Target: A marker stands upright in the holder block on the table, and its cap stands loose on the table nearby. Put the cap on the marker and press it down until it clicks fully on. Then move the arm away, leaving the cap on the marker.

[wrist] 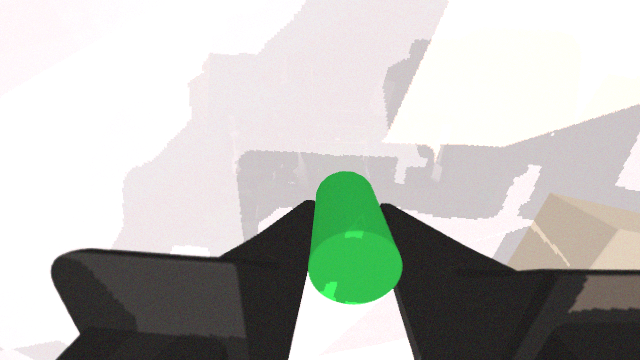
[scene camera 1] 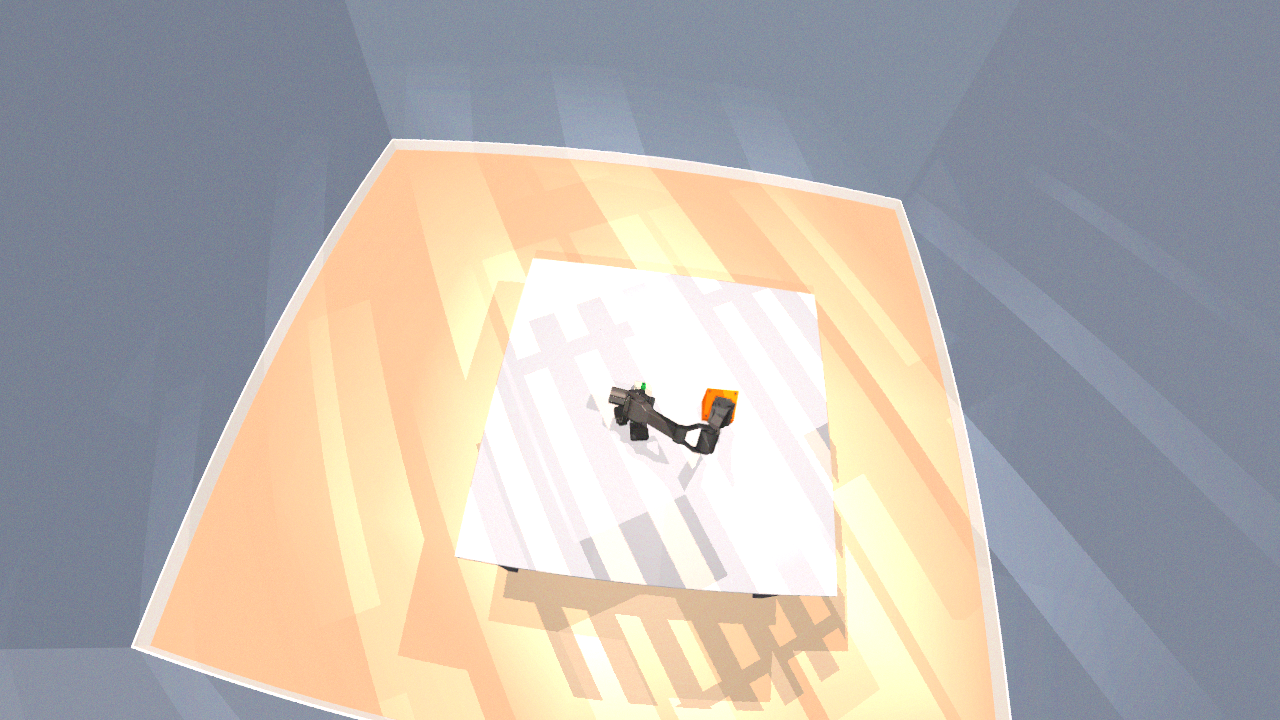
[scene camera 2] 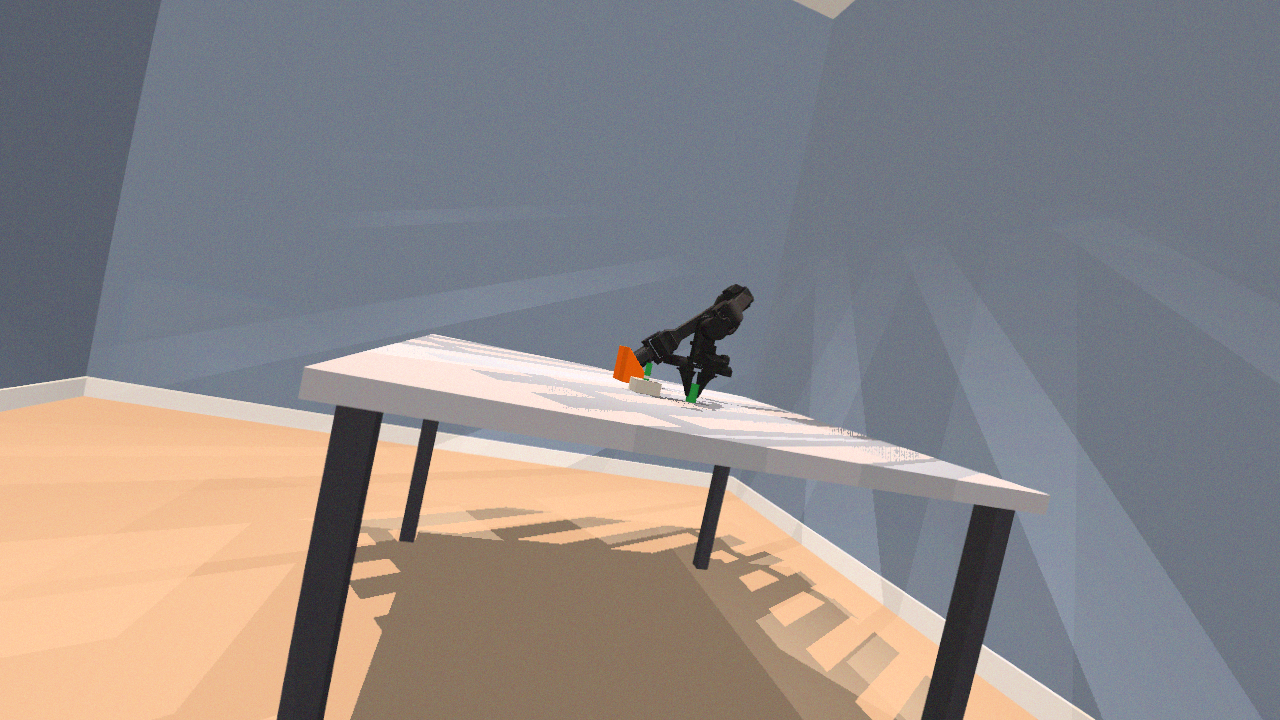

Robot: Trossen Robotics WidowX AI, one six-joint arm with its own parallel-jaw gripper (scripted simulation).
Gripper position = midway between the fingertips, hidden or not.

In view: my gripper point(scene camera 2: 691, 397) and a green cap point(wrist: 353, 259).
My gripper is seen too in the wrist view point(wrist: 346, 211).
